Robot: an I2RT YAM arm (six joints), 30 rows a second.
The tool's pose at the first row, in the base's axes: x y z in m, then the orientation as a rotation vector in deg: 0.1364 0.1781 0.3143 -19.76 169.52 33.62
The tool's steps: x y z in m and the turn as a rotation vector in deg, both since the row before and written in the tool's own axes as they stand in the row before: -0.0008 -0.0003 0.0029 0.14 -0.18 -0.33; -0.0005 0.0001 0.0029 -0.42 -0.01 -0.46; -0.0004 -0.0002 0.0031 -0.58 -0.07 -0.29; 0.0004 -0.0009 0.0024 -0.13 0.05 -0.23; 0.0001 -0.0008 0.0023 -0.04 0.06 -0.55; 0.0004 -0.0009 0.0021 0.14 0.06 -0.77; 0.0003 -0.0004 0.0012 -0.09 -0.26 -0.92; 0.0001 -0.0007 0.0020 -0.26 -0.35 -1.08; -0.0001 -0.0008 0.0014 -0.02 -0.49 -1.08; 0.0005 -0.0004 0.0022 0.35 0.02 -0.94; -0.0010 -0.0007 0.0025 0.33 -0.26 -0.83; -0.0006 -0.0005 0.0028 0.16 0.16 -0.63
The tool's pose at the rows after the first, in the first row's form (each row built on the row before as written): 0.1374 0.1791 0.3116 -20.16 169.26 33.37; 0.1380 0.1804 0.3090 -20.87 169.01 33.94; 0.1386 0.1815 0.3061 -21.32 168.73 34.77; 0.1386 0.1816 0.3035 -21.69 168.67 34.94; 0.1388 0.1818 0.3011 -22.52 168.51 34.93; 0.1388 0.1818 0.2988 -23.64 168.30 34.62; 0.1387 0.1819 0.2975 -24.86 167.68 34.65; 0.1389 0.1821 0.2954 -26.29 166.87 34.91; 0.1393 0.1820 0.2938 -27.61 165.96 34.82; 0.1391 0.1824 0.2916 -28.90 165.64 34.17; 0.1405 0.1831 0.2893 -29.91 165.09 33.58; 0.1415 0.1840 0.2867 -30.85 164.99 33.23
